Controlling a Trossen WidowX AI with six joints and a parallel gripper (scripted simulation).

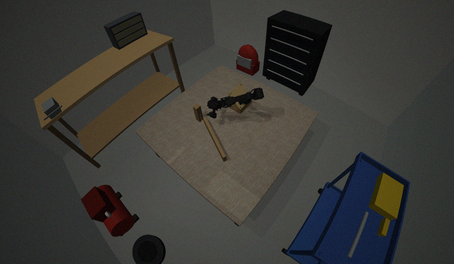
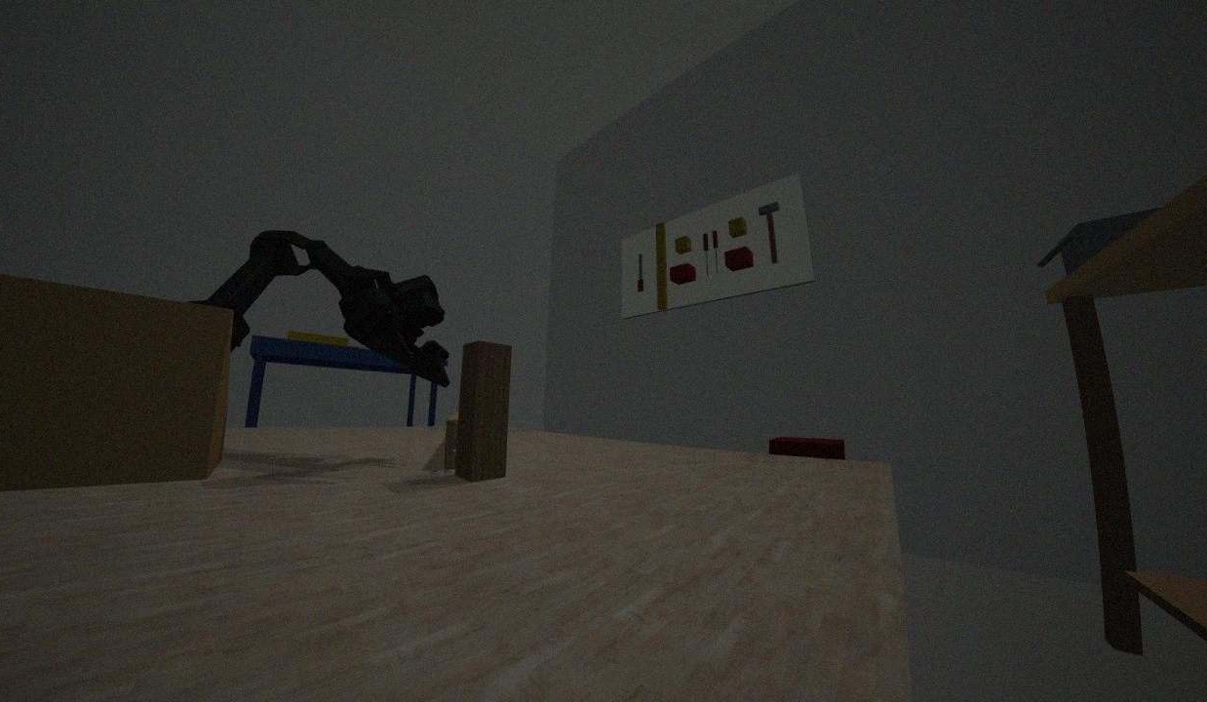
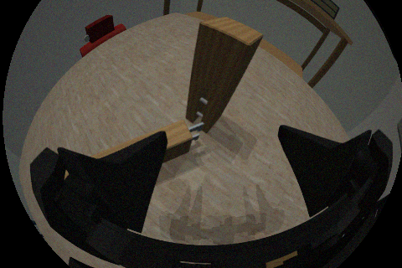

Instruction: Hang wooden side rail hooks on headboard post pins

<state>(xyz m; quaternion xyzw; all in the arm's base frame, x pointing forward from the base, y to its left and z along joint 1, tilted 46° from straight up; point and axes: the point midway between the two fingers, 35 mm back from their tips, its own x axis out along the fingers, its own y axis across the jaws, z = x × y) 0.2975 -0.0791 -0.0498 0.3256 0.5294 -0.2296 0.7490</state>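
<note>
My gripper tip is now 50 mm short of the post, 70 mm to the left of it and 50 mm above it.
</note>
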